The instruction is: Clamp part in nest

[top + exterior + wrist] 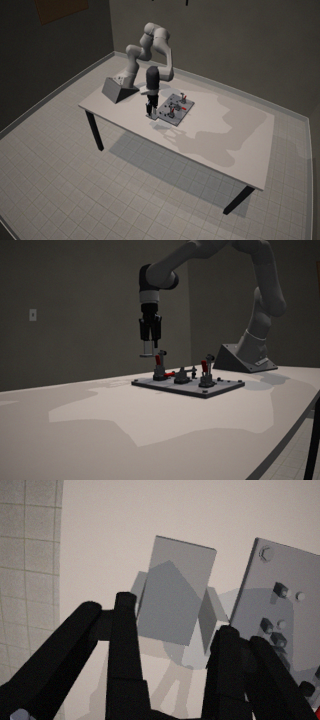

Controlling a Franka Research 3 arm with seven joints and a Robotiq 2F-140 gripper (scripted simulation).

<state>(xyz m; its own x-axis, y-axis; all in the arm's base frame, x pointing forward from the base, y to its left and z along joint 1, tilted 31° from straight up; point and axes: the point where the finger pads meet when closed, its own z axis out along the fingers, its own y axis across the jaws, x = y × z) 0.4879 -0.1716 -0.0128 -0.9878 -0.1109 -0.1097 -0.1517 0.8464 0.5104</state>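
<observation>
Now: the grey block part 3 cm below my hand. Round my hand: fixture: 2 cm ahead, 27 cm to the left, 12 cm below.
</observation>
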